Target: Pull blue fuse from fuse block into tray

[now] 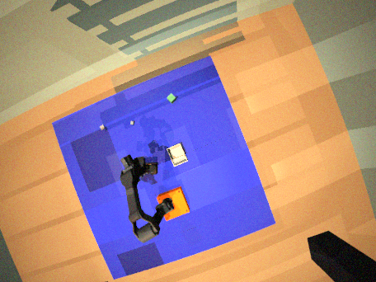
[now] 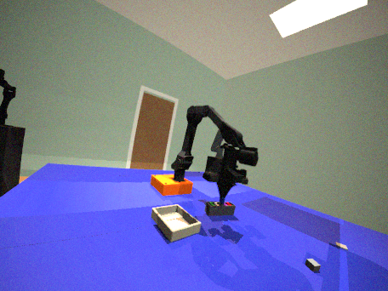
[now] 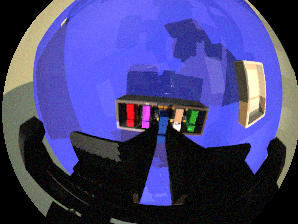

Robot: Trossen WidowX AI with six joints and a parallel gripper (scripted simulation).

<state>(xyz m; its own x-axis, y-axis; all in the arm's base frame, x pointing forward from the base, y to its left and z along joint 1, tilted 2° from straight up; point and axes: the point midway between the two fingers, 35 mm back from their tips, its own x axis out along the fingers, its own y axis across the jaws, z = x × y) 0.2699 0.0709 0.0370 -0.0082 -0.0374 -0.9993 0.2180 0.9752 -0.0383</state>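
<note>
The magenta fuse is 10 mm ahead of my gripper tip, 20 mm to the left of it and 40 mm below it. From my gripper tip the other things lie so: green fuse 10 mm behind, 40 mm to the right, 40 mm below; blue fuse 10 mm below; red fuse 10 mm ahead, 40 mm to the left, 40 mm below.
</note>
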